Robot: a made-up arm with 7 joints.
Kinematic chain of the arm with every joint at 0, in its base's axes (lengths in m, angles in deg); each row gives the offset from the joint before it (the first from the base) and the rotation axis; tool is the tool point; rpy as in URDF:
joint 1: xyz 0 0 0.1 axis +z
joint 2: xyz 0 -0.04 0.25 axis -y
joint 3: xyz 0 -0.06 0.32 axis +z
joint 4: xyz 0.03 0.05 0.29 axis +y
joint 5: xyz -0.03 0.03 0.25 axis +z
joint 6: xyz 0 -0.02 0.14 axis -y
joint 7: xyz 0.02 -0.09 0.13 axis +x
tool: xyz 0 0 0 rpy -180 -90 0
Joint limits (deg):
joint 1: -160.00..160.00
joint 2: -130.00..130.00
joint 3: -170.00..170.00
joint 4: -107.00..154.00
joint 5: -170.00..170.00
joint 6: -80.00..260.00
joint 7: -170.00..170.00
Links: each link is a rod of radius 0.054 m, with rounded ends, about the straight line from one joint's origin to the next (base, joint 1, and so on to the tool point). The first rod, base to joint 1, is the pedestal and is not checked.
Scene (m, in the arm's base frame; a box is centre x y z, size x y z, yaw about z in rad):
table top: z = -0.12
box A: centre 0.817 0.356 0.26 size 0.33 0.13 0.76 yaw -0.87
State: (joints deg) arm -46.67 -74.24 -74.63 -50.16 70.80 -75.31 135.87
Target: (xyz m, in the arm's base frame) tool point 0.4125 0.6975 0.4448
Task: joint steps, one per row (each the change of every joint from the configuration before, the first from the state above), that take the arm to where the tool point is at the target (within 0.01 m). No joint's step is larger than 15 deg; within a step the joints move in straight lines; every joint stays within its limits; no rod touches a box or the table.
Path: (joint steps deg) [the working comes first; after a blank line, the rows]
Joints at the target: 35.84 -78.67 -70.74 -84.57 81.67 -66.35 135.87
Straight joint move there: touches box A.

1: 13.93 8.36 -2.11 7.31 0.18 -0.94 -0.56
2: 13.93 8.36 -2.10 7.31 0.17 -0.94 -0.57
3: 13.94 8.35 -2.11 7.31 0.18 -0.93 -0.56
4: 13.93 8.36 -2.11 7.31 0.17 -0.94 -0.56
5: 13.93 8.36 -2.11 7.31 0.18 -0.94 -0.56
6: 2.57 -9.25 2.89 -14.19 1.99 2.73 0.56
7: 2.57 -9.24 2.88 -14.19 2.00 2.73 0.56
8: 2.57 -9.24 2.89 -14.19 2.00 2.73 0.56
9: 2.57 -9.25 2.88 -14.20 2.00 2.73 0.57
10: 2.57 -9.24 2.89 -14.19 2.00 2.73 0.56

